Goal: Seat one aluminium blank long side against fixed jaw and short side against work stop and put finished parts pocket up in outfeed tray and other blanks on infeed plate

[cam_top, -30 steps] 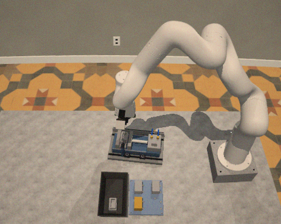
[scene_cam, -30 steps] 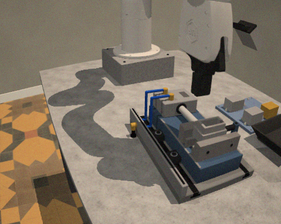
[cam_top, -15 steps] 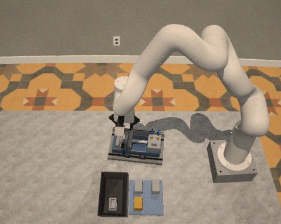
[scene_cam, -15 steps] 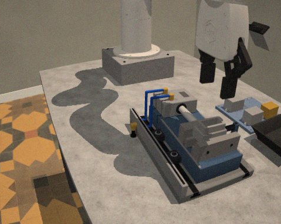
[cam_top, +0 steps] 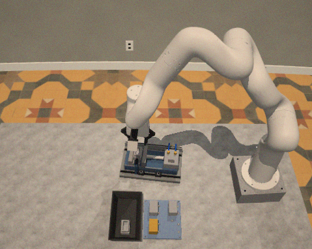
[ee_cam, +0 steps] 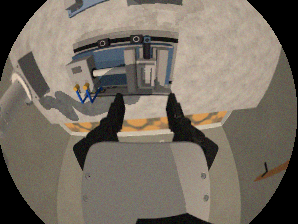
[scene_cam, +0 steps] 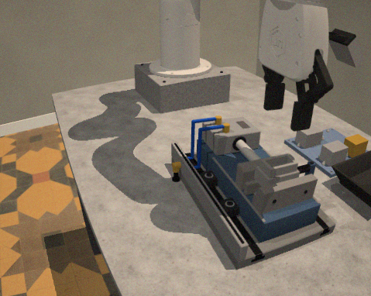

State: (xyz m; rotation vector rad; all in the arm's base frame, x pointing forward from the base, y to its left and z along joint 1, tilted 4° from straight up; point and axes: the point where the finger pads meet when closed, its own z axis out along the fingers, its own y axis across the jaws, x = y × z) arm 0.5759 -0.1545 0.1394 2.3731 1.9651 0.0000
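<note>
Now: the fixed jaw 12 cm below my hand and 3 cm ahead of it. The rest, counted from my hand: vise (16 cm below, 7 cm behind, 1 cm to the left); grey rail (16 cm below, 8 cm to the right, 8 cm behind); work stop (11 cm below, 5 cm to the left, 1 cm ahead).
</note>
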